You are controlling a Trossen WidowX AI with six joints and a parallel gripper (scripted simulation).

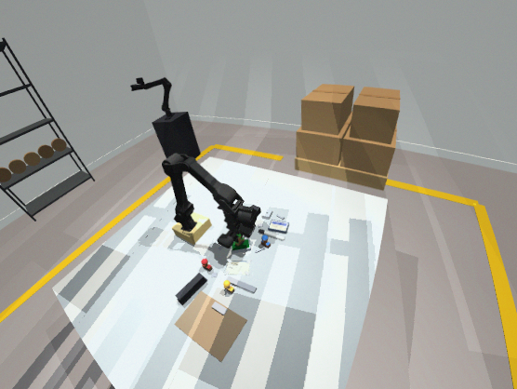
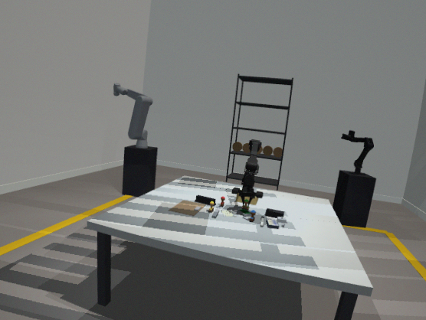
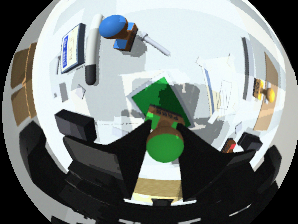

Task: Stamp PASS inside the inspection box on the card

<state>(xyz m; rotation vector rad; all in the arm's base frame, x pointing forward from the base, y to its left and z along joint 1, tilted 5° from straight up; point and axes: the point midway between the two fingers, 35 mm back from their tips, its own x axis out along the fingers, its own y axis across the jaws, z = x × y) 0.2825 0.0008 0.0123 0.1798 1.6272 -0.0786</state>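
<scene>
The green ink pad lies 5 cm below my gripper tip. Round my gripper tip: blue-knobbed stamp 11 cm ahead, 4 cm to the left, 3 cm below; white card 10 cm to the right, 5 cm below, 3 cm ahead; green-knobbed stamp right at my gripper tip.
</scene>
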